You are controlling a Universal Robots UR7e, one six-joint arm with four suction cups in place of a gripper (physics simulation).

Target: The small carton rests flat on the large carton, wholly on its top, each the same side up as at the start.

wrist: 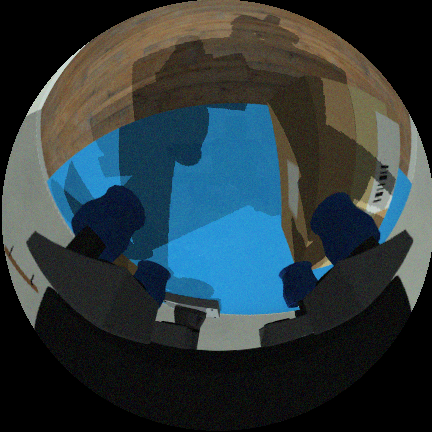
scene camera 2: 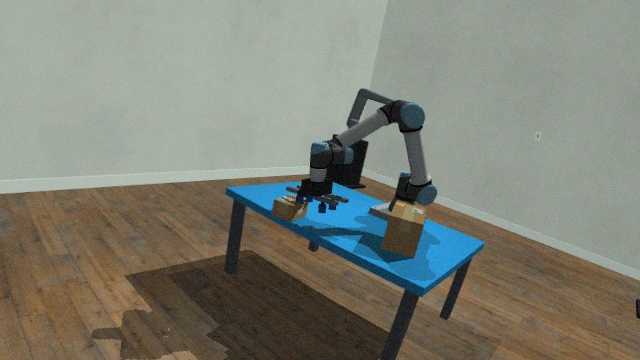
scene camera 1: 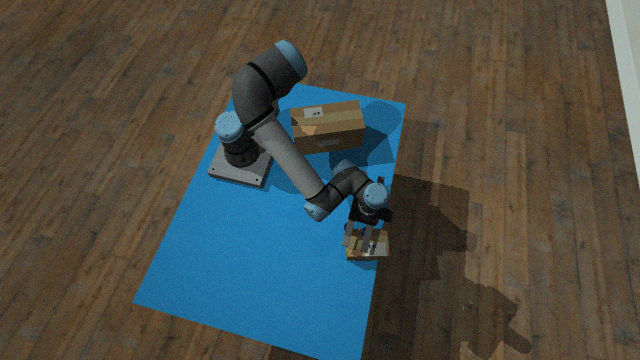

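The small carton rests upright on the blue table near one long edge, its labelled top up. The large carton stands apart from it, upright, near the table's other end. My gripper is low over the table, cups down. The pair of cups on the small carton's side is at the carton's top, by its inner end, and appears shut on it; the other pair hangs over the table. The exact contact is partly hidden by the cups and bars.
The blue table carries the arm's base plate beside the large carton. The arm's forearm passes above the table near the large carton. A dark screen on a stand shows behind the table in the second scene view.
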